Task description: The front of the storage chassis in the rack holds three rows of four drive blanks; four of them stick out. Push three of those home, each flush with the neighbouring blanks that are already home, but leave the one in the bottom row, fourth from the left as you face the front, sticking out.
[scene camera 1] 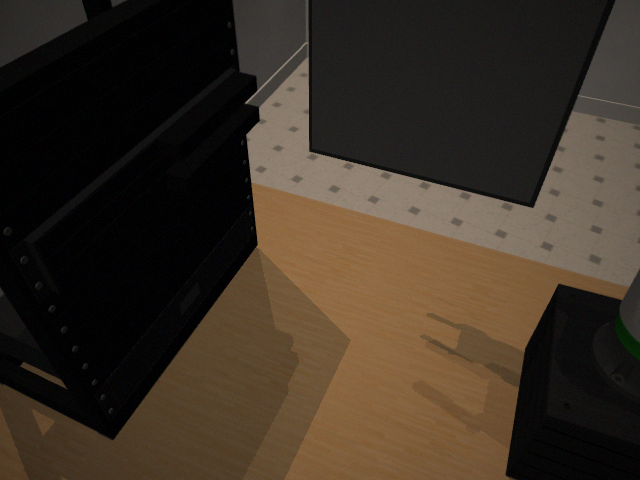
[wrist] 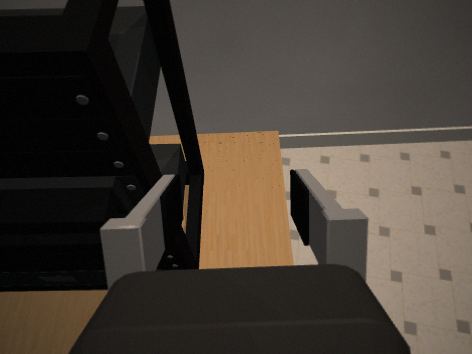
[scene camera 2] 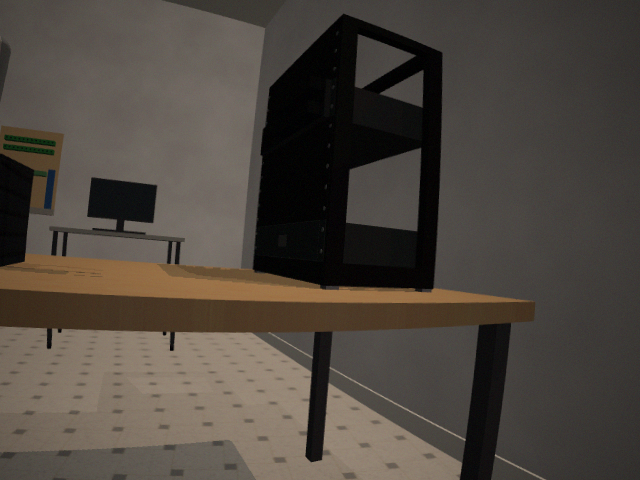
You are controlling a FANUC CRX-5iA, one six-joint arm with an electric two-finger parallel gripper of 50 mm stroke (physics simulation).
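Places are measured from the arm's base along level axes (x ahead, y left, z up), in centimetres.
Pixels of known places: gripper, fingertip midpoint: (wrist: 235, 194).
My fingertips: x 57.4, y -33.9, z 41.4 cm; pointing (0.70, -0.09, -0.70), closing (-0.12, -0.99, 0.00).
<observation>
Behind a point stands the place of what it marks.
The black rack (scene camera 1: 57, 318) {x 77.6, y 22.2, z 11.7 cm} (scene camera 2: 433, 206) {x 97.9, y -29.8, z -0.3 cm} (wrist: 177, 100) {x 95.8, y -28.1, z 9.4 cm} stands on the table. In scene camera 1 the storage chassis (scene camera 1: 103, 227) {x 74.6, y 12.4, z 19.4 cm} has a very dark front. Near its right end an upper dark block (scene camera 1: 217, 105) {x 68.3, y -11.4, z 24.5 cm} and a lower dark block (scene camera 1: 222, 138) {x 68.2, y -11.2, z 18.8 cm} project from the front, one above the other. Single blanks, their rows and their columns cannot be told apart in the dark. My gripper (wrist: 235, 194) {x 57.4, y -33.9, z 41.4 cm} is open and empty, with its left finger overlapping the rack's side edge in the wrist view and its right finger over the floor. The gripper does not show in the scene cameras; its shadow falls on the table.
The wooden table (scene camera 1: 361, 273) {x 45.9, y -24.3, z -20.6 cm} (scene camera 2: 206, 312) {x 40.6, y -42.7, z -22.4 cm} (wrist: 240, 230) {x 82.4, y -36.6, z -20.7 cm} carries the rack and the black robot base block (scene camera 1: 573, 361) {x 10.0, y 2.1, z -0.2 cm} (scene camera 2: 12, 211) {x 12.4, y -2.7, z -10.3 cm}. A large dark panel (scene camera 1: 439, 103) shows at the back of scene camera 1. A monitor (scene camera 2: 122, 200) stands on a far desk. A grey wall (wrist: 325, 65) rises behind the rack.
</observation>
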